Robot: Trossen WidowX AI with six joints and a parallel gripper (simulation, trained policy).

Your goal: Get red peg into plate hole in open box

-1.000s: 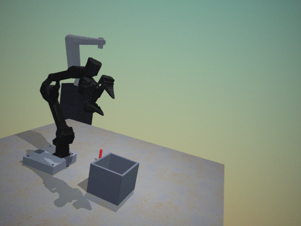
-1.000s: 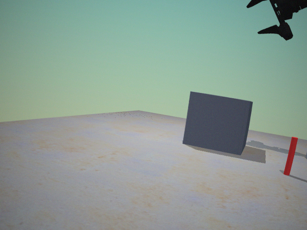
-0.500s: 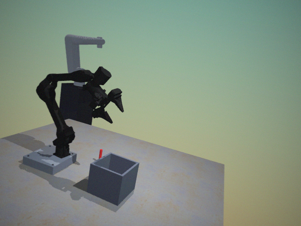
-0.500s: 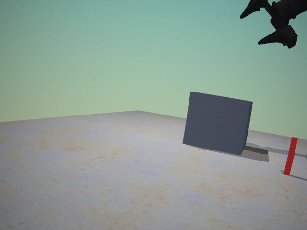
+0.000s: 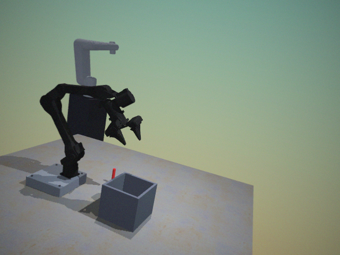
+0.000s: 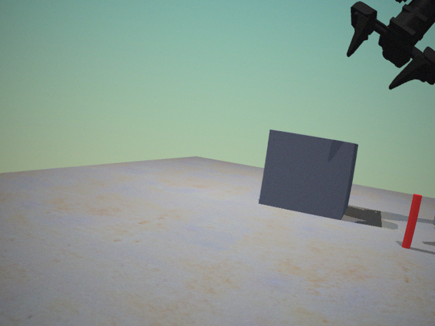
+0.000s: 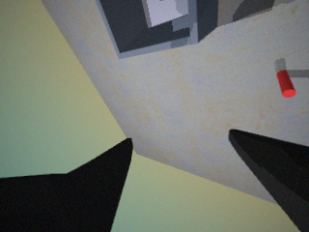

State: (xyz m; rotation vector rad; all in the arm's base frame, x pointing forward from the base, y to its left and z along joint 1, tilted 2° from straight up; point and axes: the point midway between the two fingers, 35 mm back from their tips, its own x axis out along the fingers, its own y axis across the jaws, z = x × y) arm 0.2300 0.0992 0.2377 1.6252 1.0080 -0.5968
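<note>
Right now my gripper tip is 220 mm above the red peg, 110 mm past it and 40 mm to the right of it.
</note>
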